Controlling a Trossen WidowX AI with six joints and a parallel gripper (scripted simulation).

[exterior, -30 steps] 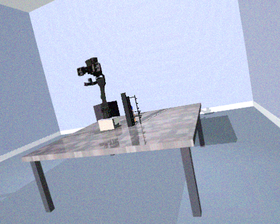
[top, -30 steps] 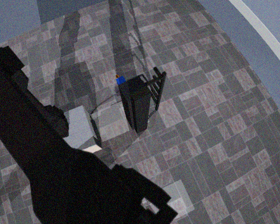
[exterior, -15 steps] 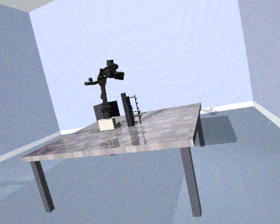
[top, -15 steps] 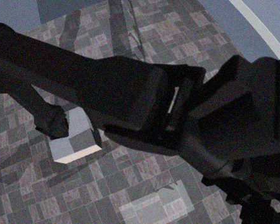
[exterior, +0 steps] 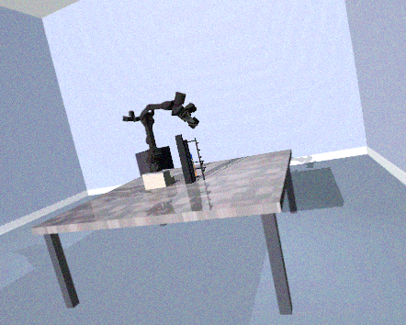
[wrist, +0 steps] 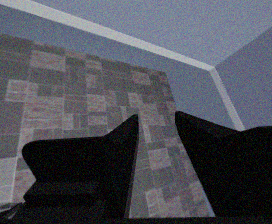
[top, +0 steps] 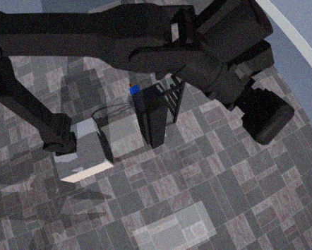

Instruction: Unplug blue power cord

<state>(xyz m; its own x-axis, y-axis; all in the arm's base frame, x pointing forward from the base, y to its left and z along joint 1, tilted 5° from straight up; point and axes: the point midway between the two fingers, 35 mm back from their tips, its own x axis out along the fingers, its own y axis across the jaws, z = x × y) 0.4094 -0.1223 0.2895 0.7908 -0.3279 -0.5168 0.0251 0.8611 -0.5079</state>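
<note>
The blue plug is 200 mm behind my gripper tip, 180 mm to the left of it and 190 mm below it.
</note>
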